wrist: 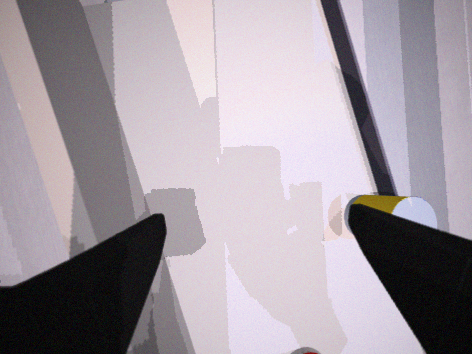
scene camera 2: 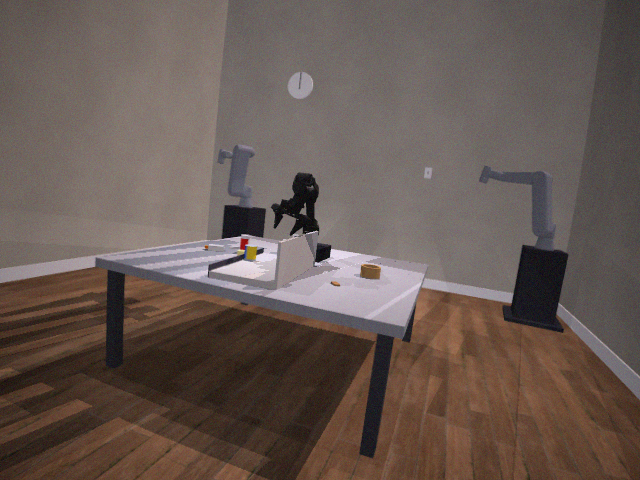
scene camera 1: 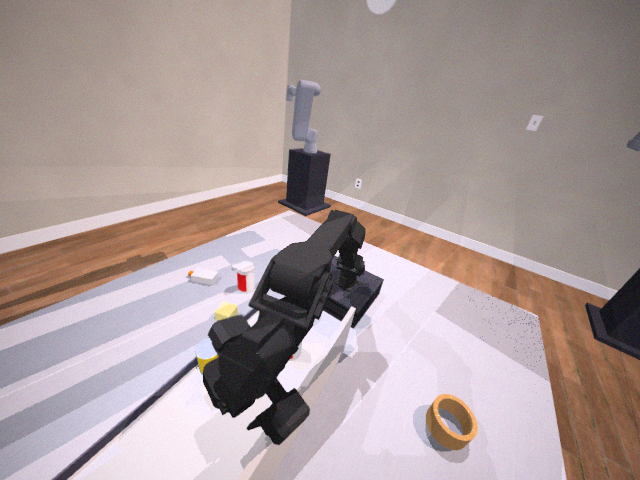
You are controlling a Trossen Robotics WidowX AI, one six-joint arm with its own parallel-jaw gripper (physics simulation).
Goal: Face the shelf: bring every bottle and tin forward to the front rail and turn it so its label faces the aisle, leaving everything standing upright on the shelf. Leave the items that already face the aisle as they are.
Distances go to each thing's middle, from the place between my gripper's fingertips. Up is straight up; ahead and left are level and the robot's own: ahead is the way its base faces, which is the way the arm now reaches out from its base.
Labels:
My hand is 6 cm past the white shelf back panel (scene camera 1: 311, 387), 7 cm to the right of it and 10 cm above it. Round my hand: yellow tin (wrist: 416, 209) 5 cm behind, 18 cm to the right, 13 cm below; dark front rail (wrist: 337, 25) 1 cm behind, 21 cm to the right, 17 cm below.

